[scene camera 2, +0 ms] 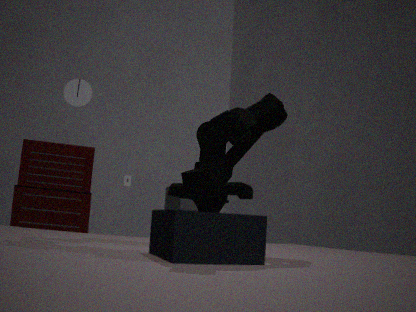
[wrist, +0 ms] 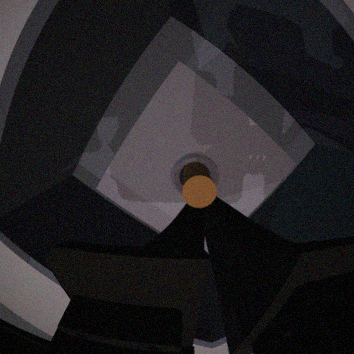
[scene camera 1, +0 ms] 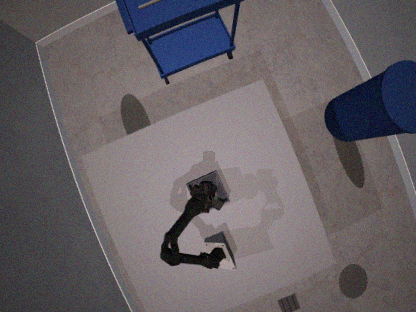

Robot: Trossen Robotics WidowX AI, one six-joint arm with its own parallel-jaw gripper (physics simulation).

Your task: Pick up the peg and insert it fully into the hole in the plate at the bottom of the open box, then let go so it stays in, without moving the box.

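Places are measured from the arm's base along level axes (x right, y ahead, z up), in centimetres.
Where they show: gripper, between the fingertips: (wrist: 201, 198); arm's base, origin of its link: (scene camera 2: 189, 201) (scene camera 1: 220, 252).
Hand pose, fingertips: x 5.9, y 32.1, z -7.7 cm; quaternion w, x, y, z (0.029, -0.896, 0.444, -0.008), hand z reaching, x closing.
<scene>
Things, the pixels of their top centre, and the offset from my fingertips. "pt": a spot on its surface instead. Level surfaces: height alone.
- orange-brown peg, centre of its top: (wrist: 199, 198) dx +0.8, dy +1.1, dz +2.8 cm
- round hole, a spot on its surface: (wrist: 177, 172) pt dx +0.4, dy +2.0, dz -0.2 cm
- pale plate, centre of its top: (wrist: 194, 178) dx +0.7, dy +1.1, dz +0.0 cm
- dark open box, centre of its top: (wrist: 200, 213) (scene camera 2: 205, 213) (scene camera 1: 208, 192) dx +0.7, dy +1.1, dz +3.7 cm
- pale table, height of its surface: dz -6.0 cm
The orange-brown peg (wrist: 199, 191) stands nearly upright in the round hole (wrist: 177, 172) of the pale plate (wrist: 150, 125) at the bottom of the dark open box (scene camera 1: 221, 184) (scene camera 2: 215, 241) (wrist: 45, 115). A good length of the peg shows above the hole; its depth in the hole cannot be told. My gripper (wrist: 201, 198) is shut, with nothing between its fingers. In the wrist view its tips are right at the near edge of the peg's top, seeming to touch or nearly touch it. In the scene views the arm reaches down into the box, and the fingertips and peg are hidden.
The box walls surround the fingers on all sides. The arm's base stands on a white plate (scene camera 1: 227, 261) near the box on the pale table (scene camera 1: 135, 190). A blue cart (scene camera 1: 190, 50) and a blue bin (scene camera 1: 367, 107) stand beyond the table. A red cabinet (scene camera 2: 55, 185) stands farther back.
</scene>
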